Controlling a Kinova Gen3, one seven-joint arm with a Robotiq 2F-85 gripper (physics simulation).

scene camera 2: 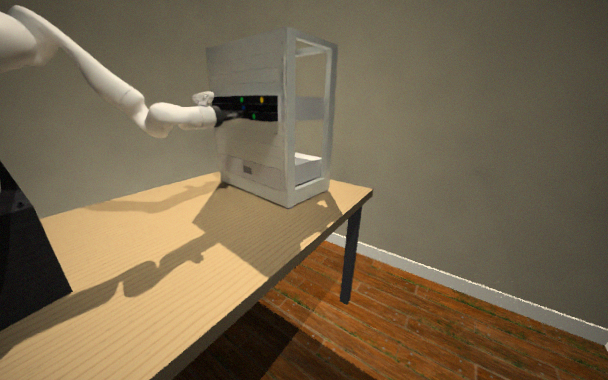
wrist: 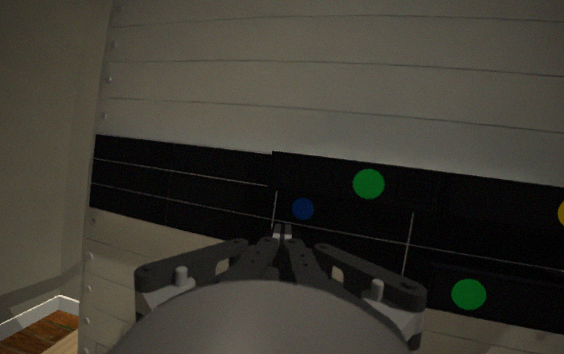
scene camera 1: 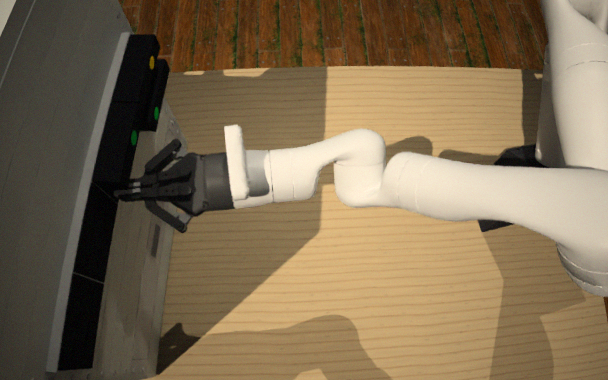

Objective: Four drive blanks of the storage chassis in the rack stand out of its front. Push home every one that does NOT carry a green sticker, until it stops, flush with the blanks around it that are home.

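The black storage chassis [scene camera 1: 89, 250] [wrist: 130, 172] has rows of blanks. The upper green-stickered blank [scene camera 1: 134, 137] [scene camera 2: 241, 100] [wrist: 368, 183] and the yellow-stickered blank [scene camera 1: 152, 62] [scene camera 2: 261, 100] [wrist: 561, 213] beside it stand out. The lower green-stickered blank [scene camera 1: 156, 113] [scene camera 2: 253, 116] [wrist: 468, 294] also stands out. The blue-stickered blank [scene camera 2: 243, 107] [wrist: 302, 209] in the middle row looks about level with its neighbours. My gripper [scene camera 1: 120, 194] [scene camera 2: 242, 114] [wrist: 283, 235] is shut and empty. Its tips are at the chassis front, near the blue blank's lower left in the wrist view; contact cannot be told.
The grey rack [scene camera 2: 289, 125] [wrist: 300, 45] stands on the wooden table [scene camera 1: 400, 270] [scene camera 2: 150, 240]. Flat panels lie above and below the chassis. The upper green blank juts out above and right of the fingertips in the wrist view. A wall [scene camera 2: 475, 125] is behind the rack.
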